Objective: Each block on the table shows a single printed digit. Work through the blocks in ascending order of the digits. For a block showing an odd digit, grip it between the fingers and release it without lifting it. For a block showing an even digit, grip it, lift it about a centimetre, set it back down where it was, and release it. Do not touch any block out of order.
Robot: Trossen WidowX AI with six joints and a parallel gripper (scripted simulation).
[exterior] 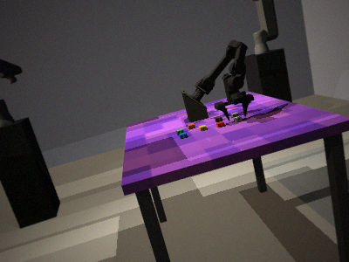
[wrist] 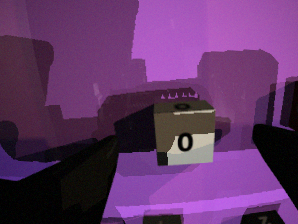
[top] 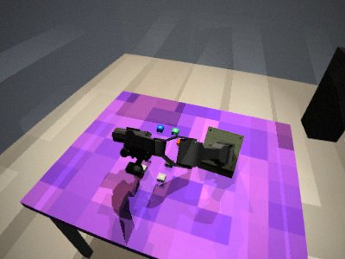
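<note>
My gripper tip is 9 cm past the grey block and 3 cm to the right of it. Round my gripper tip: black block (11 cm behind, 6 cm to the right); yellow block (17 cm to the right, 4 cm behind); red block (9 cm to the right).
</note>
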